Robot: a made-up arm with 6 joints. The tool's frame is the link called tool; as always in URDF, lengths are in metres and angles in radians. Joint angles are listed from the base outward.
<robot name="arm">
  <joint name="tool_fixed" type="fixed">
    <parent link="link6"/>
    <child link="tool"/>
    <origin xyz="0 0 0" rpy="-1.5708 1.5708 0"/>
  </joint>
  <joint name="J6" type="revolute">
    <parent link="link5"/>
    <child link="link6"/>
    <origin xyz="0 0 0.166" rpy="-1.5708 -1.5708 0"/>
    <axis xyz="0 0 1"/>
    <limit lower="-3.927" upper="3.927"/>
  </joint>
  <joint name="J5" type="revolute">
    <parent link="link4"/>
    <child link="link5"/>
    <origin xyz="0 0 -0.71" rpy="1.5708 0 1.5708"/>
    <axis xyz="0 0 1"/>
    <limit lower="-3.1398" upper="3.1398"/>
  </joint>
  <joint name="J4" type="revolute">
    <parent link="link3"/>
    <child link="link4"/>
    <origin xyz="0 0 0" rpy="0 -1.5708 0"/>
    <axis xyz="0 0 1"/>
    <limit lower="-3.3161" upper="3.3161"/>
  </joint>
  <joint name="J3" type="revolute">
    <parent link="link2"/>
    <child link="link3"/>
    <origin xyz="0 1.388 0" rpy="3.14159 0 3.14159"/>
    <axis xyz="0 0 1"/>
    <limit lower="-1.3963" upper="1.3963"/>
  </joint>
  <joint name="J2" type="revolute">
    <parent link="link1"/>
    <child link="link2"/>
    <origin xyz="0 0 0" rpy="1.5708 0 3.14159"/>
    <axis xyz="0 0 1"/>
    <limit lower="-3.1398" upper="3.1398"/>
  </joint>
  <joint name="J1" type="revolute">
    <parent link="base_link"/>
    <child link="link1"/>
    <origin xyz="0 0 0.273" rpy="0 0 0"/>
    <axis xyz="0 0 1"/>
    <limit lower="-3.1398" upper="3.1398"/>
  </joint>
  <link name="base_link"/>
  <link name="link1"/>
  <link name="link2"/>
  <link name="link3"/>
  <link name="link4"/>
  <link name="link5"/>
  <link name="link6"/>
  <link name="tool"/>
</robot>
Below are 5 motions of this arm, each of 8 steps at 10 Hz.
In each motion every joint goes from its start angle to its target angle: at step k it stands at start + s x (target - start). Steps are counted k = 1, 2, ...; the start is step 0. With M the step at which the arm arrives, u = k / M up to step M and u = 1 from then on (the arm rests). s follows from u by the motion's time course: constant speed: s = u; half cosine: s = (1 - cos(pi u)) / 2; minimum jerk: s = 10 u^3 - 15 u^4 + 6 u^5.
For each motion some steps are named. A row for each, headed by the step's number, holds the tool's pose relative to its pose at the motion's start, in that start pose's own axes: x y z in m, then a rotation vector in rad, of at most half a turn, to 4 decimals.
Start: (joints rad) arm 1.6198 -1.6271 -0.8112 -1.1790 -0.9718 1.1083
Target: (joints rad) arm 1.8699 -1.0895 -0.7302 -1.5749 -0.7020 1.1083
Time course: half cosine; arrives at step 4
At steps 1, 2, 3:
1: 0.0164 -0.0570 0.0450 0.0920 -0.0296 0.0243
2: 0.0767 -0.1984 0.1387 0.3217 -0.0787 0.0664
3: 0.1674 -0.3378 0.2097 0.5573 -0.0930 0.0847

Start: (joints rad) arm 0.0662 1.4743 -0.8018 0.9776 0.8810 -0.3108
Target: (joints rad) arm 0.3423 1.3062 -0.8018 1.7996 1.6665 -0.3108
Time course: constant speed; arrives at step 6
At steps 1, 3, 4, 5, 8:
1: 0.0247 0.0517 0.0492 -0.1325 -0.0777 0.1480
3: 0.0756 0.1733 0.1320 -0.3454 -0.1955 0.4900
4: 0.1006 0.2419 0.1640 -0.4220 -0.2328 0.6796
5: 0.1245 0.3145 0.1891 -0.4761 -0.2538 0.8782
8: 0.1468 0.3902 0.2067 -0.5060 -0.2571 1.0826

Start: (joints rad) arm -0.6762 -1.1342 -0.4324 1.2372 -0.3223 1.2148
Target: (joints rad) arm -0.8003 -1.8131 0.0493 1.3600 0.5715 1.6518
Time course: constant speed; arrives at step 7
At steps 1, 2, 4, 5, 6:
1: -0.1592 -0.0019 -0.0470 -0.0500 0.1014 -0.2118
2: -0.3293 0.0077 -0.0770 -0.1210 0.2190 -0.4156
4: -0.6898 0.0651 -0.0790 -0.3191 0.4988 -0.7897
5: -0.8733 0.1141 -0.0484 -0.4431 0.6587 -0.9559
6: -1.0540 0.1772 0.0040 -0.5819 0.8307 -1.1057

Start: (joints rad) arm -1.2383 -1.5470 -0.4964 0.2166 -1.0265 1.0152
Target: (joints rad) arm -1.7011 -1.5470 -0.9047 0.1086 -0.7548 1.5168
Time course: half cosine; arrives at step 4
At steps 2, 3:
2: 0.0709 0.1801 0.1743 -0.2502 0.1869 0.0128
3: 0.1378 0.3100 0.2652 -0.4046 0.3216 0.0470

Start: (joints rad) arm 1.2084 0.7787 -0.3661 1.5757 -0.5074 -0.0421
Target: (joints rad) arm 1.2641 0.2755 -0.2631 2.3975 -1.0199 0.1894
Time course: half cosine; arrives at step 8
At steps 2, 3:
2: -0.1127 -0.0220 -0.0261 -0.0968 0.0734 -0.1441
3: -0.2387 -0.0332 -0.0573 -0.1904 0.1711 -0.3059

